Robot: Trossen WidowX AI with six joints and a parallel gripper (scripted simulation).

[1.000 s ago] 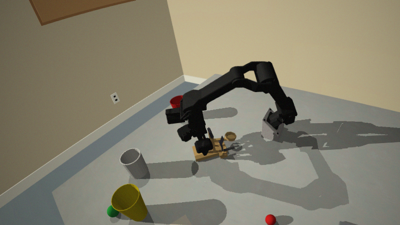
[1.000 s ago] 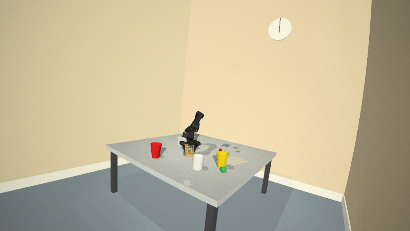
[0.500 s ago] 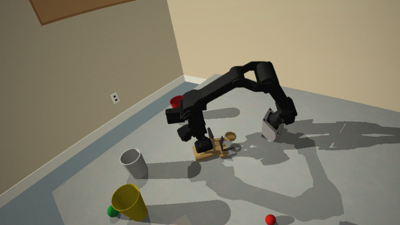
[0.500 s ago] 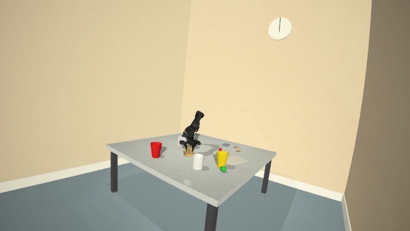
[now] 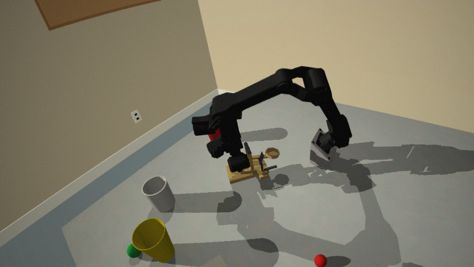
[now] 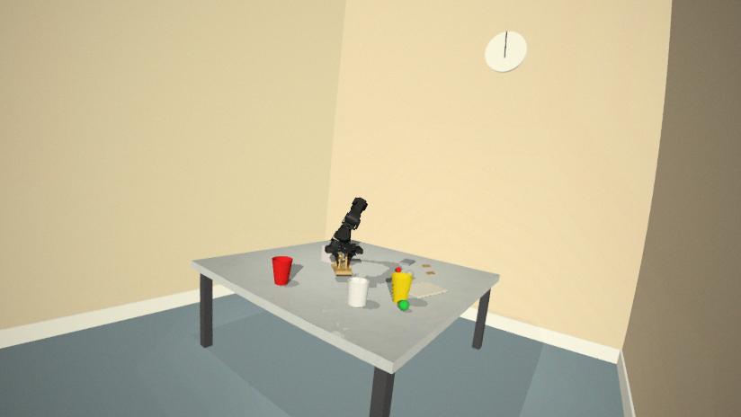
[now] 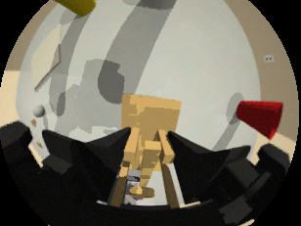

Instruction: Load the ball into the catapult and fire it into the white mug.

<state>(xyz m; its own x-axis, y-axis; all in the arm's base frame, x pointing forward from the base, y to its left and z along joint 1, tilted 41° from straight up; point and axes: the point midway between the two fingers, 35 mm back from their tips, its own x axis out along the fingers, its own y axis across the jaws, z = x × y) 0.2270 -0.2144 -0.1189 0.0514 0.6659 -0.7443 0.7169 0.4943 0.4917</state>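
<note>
My gripper tip is now 34 cm to the right of the small red ball, 17 cm short of it and 6 cm above it. From my gripper tip the other things lie so: red cup: 24 cm to the right, 18 cm behind, 4 cm below; white mug: 21 cm to the right, 21 cm ahead, 5 cm below; yellow cup: 35 cm ahead, 6 cm to the right, 4 cm below.
</note>
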